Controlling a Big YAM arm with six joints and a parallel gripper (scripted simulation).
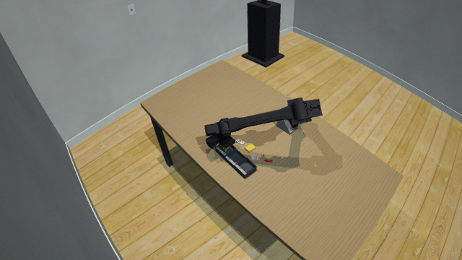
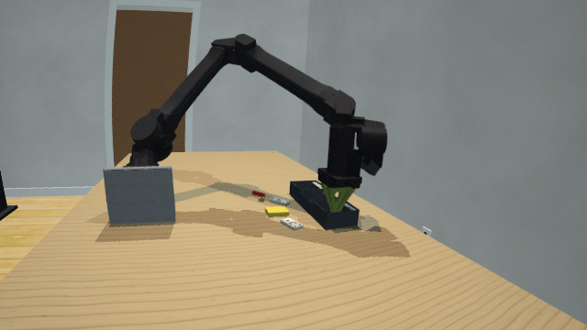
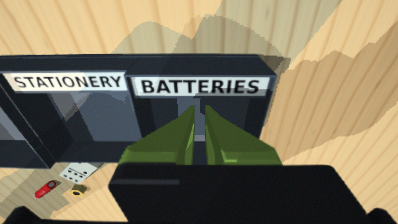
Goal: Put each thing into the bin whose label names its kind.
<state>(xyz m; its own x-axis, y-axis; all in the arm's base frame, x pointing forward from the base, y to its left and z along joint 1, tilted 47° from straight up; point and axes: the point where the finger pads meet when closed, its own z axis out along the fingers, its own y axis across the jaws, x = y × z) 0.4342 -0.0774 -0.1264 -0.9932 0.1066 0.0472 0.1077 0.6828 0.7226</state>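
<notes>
Now: the long black bin 8 cm to the left of my hand, 1 cm below it and 1 cm ahead of it. Also, from my hand: yellow block 11 cm behind, 8 cm to the left, 2 cm below; then small nut 18 cm to the left, 12 cm behind, 2 cm below; then red battery 22 cm to the left, 11 cm behind, 2 cm below.
</notes>
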